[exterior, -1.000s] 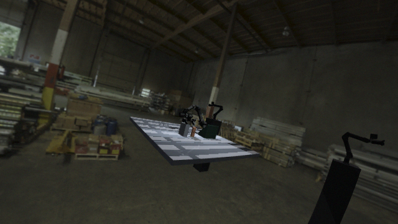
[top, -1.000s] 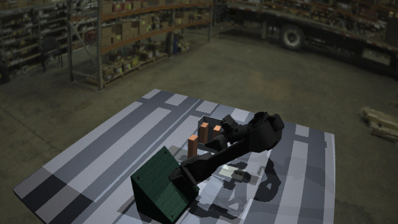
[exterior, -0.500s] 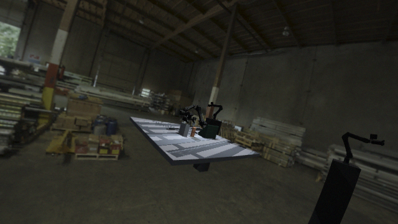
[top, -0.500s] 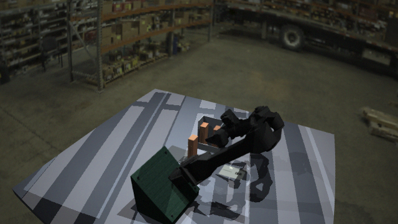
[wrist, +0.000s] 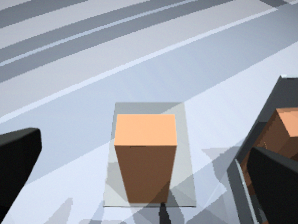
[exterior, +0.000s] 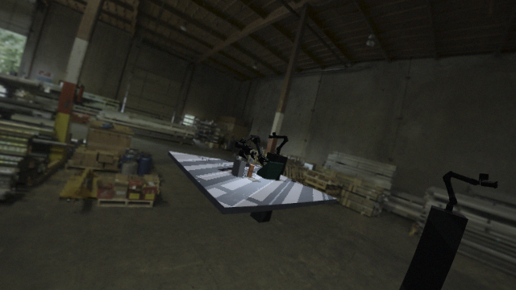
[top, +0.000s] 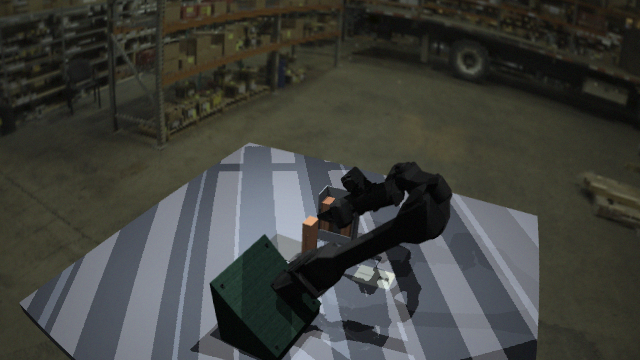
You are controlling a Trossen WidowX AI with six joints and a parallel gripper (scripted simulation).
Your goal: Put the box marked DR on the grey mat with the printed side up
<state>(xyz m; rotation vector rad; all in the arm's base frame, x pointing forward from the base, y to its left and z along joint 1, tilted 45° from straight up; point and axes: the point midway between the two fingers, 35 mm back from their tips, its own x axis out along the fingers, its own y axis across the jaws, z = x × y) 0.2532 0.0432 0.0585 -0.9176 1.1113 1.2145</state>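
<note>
Now: the grey mat 10 cm to the left of my gripper tip and 16 cm below it. The rest, counted from my gripper tip: white card 15 cm to the right, 16 cm below.
</note>
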